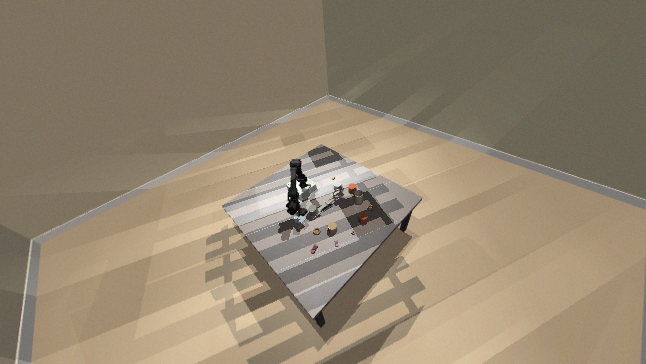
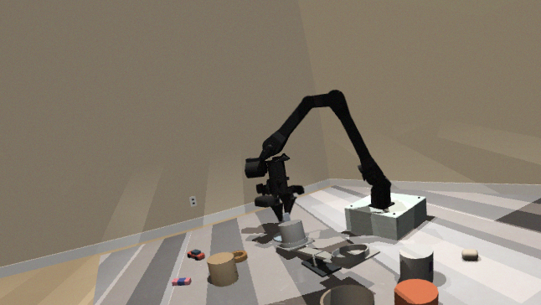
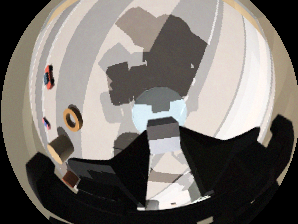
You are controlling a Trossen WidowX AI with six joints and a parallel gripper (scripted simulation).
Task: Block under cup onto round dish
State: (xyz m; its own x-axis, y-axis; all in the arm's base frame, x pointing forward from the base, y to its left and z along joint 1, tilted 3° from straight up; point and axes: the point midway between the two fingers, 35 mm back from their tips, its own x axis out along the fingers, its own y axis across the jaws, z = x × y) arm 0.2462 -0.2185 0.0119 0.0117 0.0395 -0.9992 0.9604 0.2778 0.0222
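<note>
My gripper tip is 60 mm above the pale blue round dish. Round my gripper tip: small grey block: 10 mm above; small balance: 50 mm ahead, 260 mm to the left, 40 mm below; tan cylinder: 260 mm ahead, 150 mm to the left, 30 mm below.
</note>
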